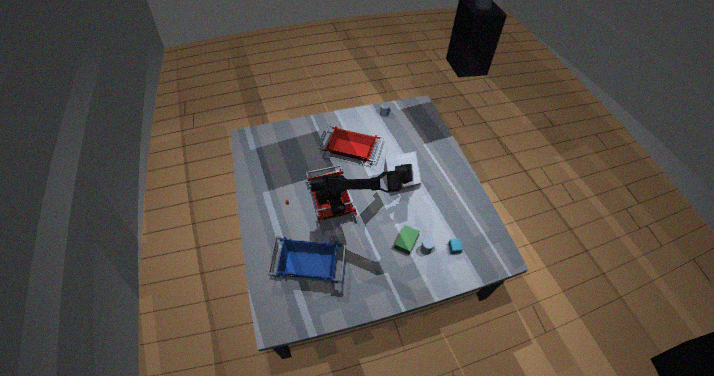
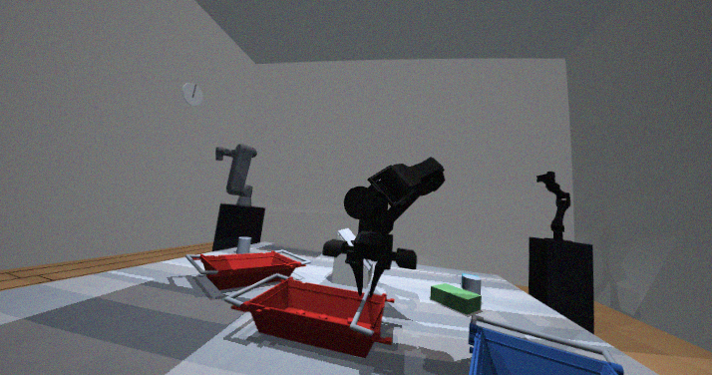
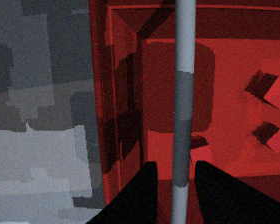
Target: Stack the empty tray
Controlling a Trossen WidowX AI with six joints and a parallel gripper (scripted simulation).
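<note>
The red tray is 41 cm to the right of my gripper tip, 16 cm behind it and 4 cm below it. Also, from my gripper tip: teal cube: 52 cm behind, 31 cm to the left, 6 cm below; green block: 31 cm behind, 22 cm to the left, 6 cm below; red bit: 23 cm ahead, 11 cm to the right, 7 cm below.
</note>
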